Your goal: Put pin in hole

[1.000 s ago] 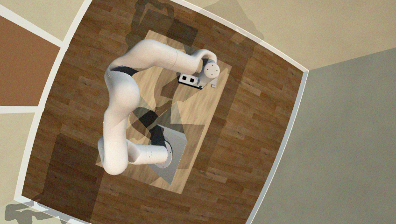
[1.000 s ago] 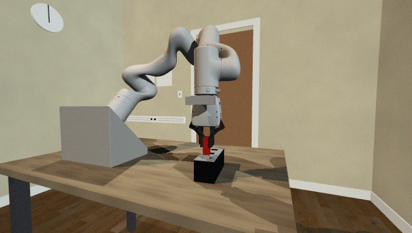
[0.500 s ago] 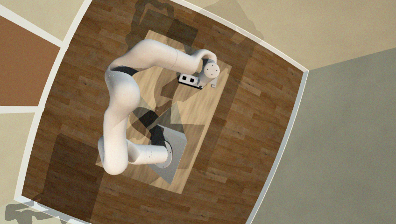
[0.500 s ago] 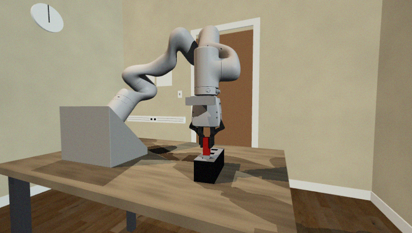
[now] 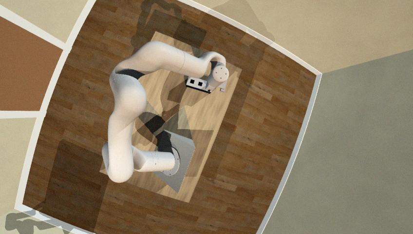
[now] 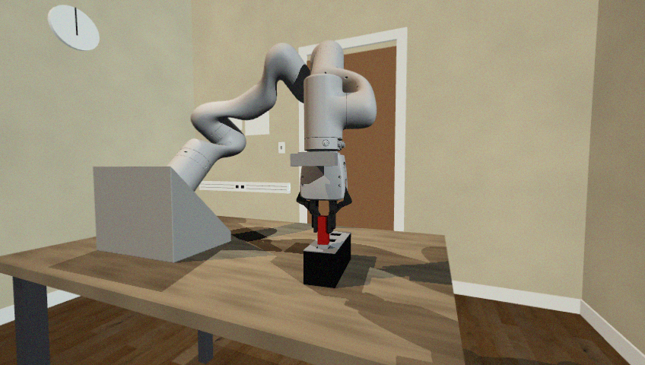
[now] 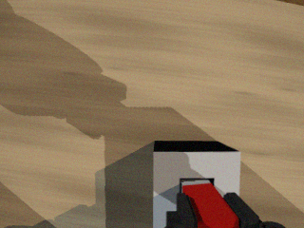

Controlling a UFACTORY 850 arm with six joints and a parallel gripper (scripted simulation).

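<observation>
My gripper is now 2 cm above the pin. The rest, counted from my hand: black block 9 cm below, 6 cm to the left, 1 cm behind.
</observation>
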